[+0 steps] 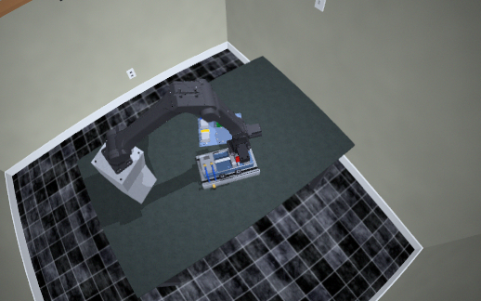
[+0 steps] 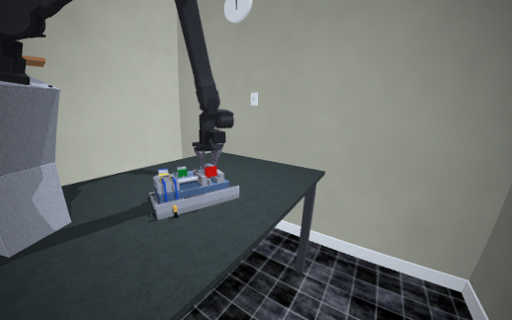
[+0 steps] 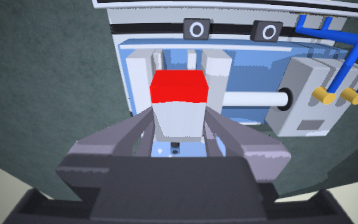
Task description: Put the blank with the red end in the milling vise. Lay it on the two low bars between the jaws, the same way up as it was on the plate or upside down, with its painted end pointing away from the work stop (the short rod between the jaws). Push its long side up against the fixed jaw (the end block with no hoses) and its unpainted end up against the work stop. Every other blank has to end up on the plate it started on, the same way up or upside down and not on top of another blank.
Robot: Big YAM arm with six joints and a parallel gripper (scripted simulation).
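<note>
My gripper is now 4 cm to the right of the work stop, 3 cm short of it and 3 cm above it. From my hand the other things lie so: blue plate (22 cm to the left, 12 cm below, 7 cm ahead); then yellow-ended blank (24 cm to the left, 9 cm below, 2 cm behind); then green-ended blank (26 cm to the left, 10 cm ahead, 9 cm below).
</note>
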